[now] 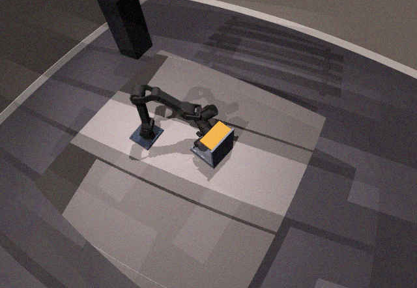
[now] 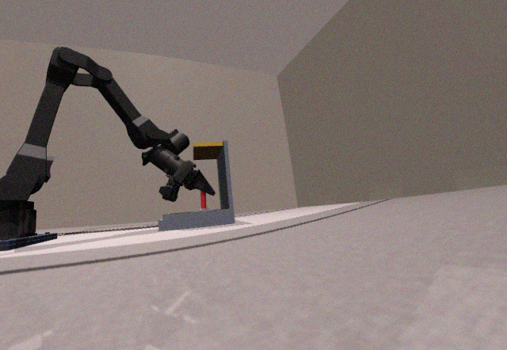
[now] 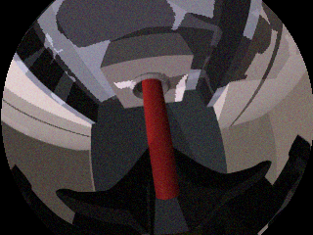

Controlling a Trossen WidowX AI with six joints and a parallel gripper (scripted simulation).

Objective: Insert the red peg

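Now: the back wall 30 mm ahead of my gripper tip, 10 mm to the right of it and 30 mm above it. Also, from my gripper tip: red peg 30 mm behind, 10 mm to the left, 10 mm below; roof 20 mm behind, 10 mm to the right, 120 mm above.
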